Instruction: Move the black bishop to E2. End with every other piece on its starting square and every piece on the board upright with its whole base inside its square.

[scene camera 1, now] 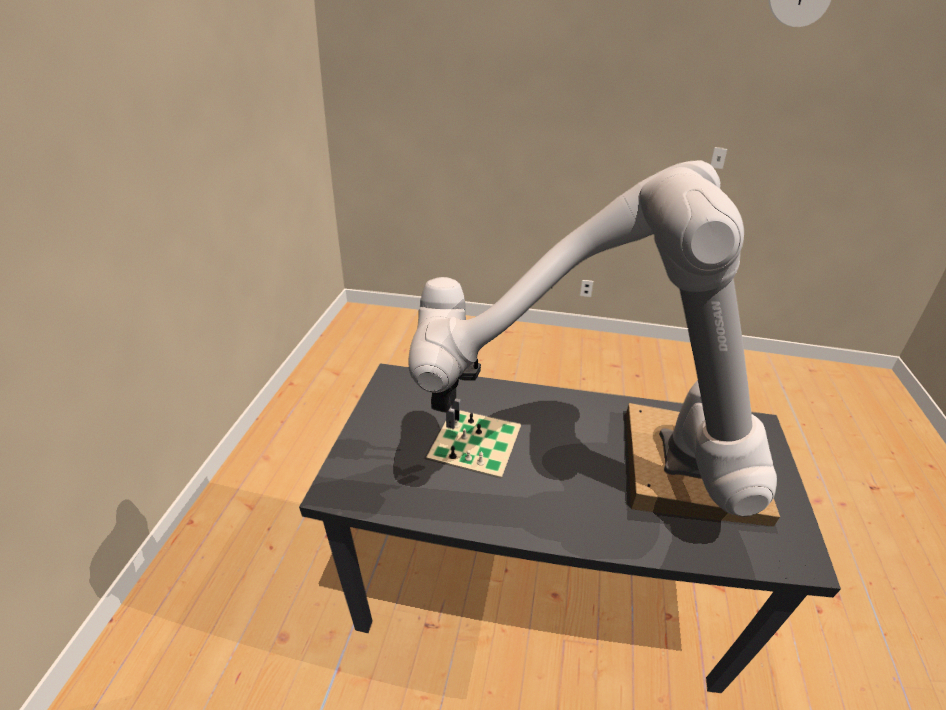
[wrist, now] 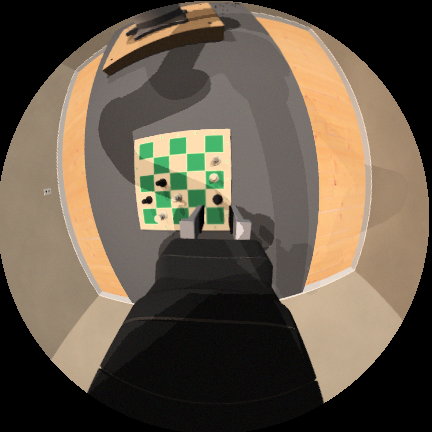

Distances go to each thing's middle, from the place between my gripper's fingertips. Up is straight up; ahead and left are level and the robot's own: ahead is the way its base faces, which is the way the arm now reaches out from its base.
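Picture the chessboard (scene camera 1: 497, 439): my hand is 130 mm above it, 80 mm to the left of it and 50 mm past it.
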